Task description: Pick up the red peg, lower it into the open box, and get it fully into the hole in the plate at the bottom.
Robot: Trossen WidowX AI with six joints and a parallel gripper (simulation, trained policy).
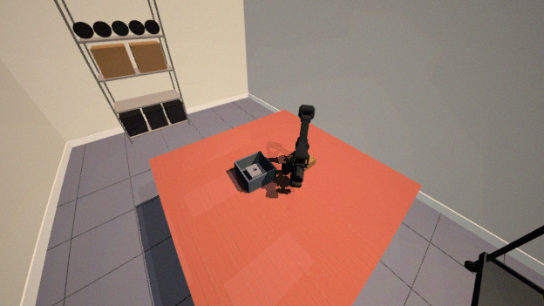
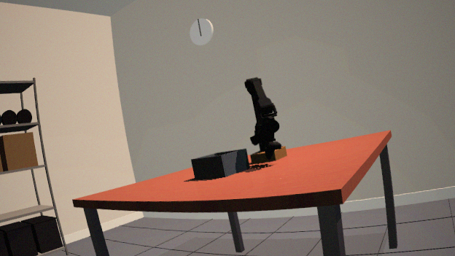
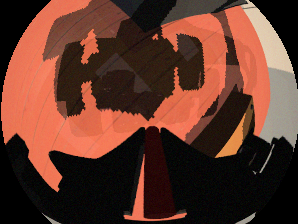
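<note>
My gripper tip is now 17 cm short of the plate, 16 cm to the left of it and 2 cm below it. Also, from my gripper tip: box (17 cm ahead, 16 cm to the right); then red peg (1 cm to the left, 3 cm above).
</note>
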